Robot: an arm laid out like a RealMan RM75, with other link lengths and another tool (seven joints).
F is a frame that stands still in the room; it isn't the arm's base.
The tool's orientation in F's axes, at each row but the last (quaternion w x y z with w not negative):
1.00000 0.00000 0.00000 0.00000
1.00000 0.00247 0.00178 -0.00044
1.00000 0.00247 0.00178 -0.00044
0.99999 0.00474 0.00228 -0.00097
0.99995 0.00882 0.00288 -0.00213
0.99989 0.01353 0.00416 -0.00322
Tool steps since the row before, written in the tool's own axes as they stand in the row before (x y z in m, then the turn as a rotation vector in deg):
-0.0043 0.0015 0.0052 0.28 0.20 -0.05
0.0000 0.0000 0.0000 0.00 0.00 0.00
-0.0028 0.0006 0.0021 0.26 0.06 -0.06
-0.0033 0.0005 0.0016 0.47 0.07 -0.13
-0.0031 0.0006 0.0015 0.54 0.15 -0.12
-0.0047 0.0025 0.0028 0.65 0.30 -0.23
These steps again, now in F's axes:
-0.0043 0.0015 0.0052 0.28 0.20 -0.05
0.0000 0.0000 0.0000 0.00 0.00 0.00
-0.0028 0.0006 0.0021 0.26 0.06 -0.06
-0.0033 0.0005 0.0016 0.47 0.07 -0.13
-0.0031 0.0006 0.0015 0.54 0.15 -0.12
-0.0047 0.0025 0.0029 0.65 0.30 -0.23

